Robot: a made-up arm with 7 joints. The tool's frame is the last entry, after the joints.
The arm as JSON. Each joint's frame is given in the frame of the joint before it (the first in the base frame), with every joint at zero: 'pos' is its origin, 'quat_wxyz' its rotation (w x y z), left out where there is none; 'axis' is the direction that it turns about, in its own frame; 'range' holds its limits. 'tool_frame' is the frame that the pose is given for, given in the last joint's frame.
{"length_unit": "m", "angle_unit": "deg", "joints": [
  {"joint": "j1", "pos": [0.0, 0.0, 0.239], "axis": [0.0, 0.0, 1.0], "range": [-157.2, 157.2]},
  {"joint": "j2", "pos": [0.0, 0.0, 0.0], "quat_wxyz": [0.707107, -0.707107, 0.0, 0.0], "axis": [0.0, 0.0, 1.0], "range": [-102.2, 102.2]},
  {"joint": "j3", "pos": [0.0, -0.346, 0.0], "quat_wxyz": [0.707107, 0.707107, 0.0, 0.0], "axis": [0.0, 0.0, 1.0], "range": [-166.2, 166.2]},
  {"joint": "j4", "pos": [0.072, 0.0, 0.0], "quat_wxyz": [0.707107, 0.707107, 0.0, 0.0], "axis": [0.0, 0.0, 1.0], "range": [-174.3, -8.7]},
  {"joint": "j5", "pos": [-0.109, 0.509, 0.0], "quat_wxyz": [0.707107, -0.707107, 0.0, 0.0], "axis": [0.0, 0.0, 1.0], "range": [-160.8, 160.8]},
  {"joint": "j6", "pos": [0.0, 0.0, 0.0], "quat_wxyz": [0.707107, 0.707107, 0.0, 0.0], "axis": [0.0, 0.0, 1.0], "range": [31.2, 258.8]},
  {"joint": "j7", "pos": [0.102, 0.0, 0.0], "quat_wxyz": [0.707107, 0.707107, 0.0, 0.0], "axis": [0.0, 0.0, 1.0], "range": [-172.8, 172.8]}
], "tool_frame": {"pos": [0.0, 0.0, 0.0]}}
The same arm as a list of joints. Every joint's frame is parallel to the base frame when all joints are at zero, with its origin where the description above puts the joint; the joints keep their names.
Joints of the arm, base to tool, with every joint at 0 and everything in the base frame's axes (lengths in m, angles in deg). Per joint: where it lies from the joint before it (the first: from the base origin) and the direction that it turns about. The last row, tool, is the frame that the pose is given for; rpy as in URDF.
j1: offset 0 0 0.239 axis +z
j2: offset 0 0 0 axis +y
j3: offset 0 0 0.346 axis +z
j4: offset 0.072 0 0 axis -y
j5: offset -0.109 0 0.509 axis +z
j6: offset 0 0 0 axis -y
j7: offset 0.102 0 0 axis -z
tool: offset 0 0 0 rpy 180 0 0
Joint limits (deg, base to tool): -157.2..157.2 -102.2..102.2 -166.2..166.2 -174.3..-8.7 -160.8..160.8 31.2..258.8 -172.8..172.8

